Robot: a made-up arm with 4 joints. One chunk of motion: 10 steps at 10 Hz.
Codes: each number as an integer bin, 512 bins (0 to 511) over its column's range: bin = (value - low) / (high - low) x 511, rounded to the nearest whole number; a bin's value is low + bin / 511 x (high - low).
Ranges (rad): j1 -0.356..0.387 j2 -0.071..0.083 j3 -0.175..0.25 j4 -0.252..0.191
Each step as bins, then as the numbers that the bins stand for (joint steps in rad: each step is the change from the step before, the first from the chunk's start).
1 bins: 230 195 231 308
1 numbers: -0.02158 -0.01223 0.01712 0.01501
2 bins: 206 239 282 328
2 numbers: -0.05647 0.00103 0.05954 0.03235
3 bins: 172 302 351 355
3 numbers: -0.10591 0.02001 0.11693 0.05576
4 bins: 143 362 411 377
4 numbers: -0.14808 0.03810 0.16683 0.07483
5 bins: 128 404 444 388
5 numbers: -0.16989 0.05075 0.19428 0.08437
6 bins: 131 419 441 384
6 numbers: -0.16552 0.05527 0.19178 0.08090
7 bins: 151 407 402 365
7 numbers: -0.13644 0.05166 0.15934 0.06443
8 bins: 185 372 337 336
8 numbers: -0.08701 0.04111 0.10528 0.03929
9 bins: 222 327 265 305
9 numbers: -0.03321 0.02755 0.04540 0.01241
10 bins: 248 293 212 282
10 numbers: 0.00459 0.01730 0.00132 -0.00753
